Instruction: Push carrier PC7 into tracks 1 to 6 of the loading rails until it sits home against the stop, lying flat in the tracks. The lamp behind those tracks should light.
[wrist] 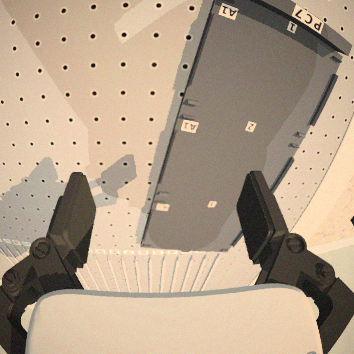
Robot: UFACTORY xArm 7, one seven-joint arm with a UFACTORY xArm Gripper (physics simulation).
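Frame: origin at the arm's base, x back, y left, z down, level; millimetres.
Where they show: gripper, fingertip midpoint: (166, 189).
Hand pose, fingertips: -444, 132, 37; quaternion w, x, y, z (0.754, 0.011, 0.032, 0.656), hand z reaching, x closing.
Each offset is from my fingertips to the centre of the thing, as dx, dy, dz. "spot": to the spot under its first point. Level surfaces: height alone.
Carrier PC7 {-40, +77, +80} (227, 160), a long dark grey tray with small white labels, lies flat on the perforated board in the wrist view. It runs slanted from the upper right to the lower middle. Its raised end wall with the PC7 label (308, 19) is at the top right. Its far end from that wall is close to the numbered ends of the loading rails {spot: -289, +18, +91} (150, 272), which show as pale slats at the bottom. My gripper (166, 189) is open and empty, above the carrier's lower part and the board. The stop and the lamp do not show; my gripper's body hides the lower area.
The perforated board {dz +95} (109, 80) spreads left of the carrier, with shadows of the arm on it. The board's edge curves down the right side, with a pale border and a speckled floor {dz +107} (332, 210) beyond it. A small dark object is cut off at the right frame edge.
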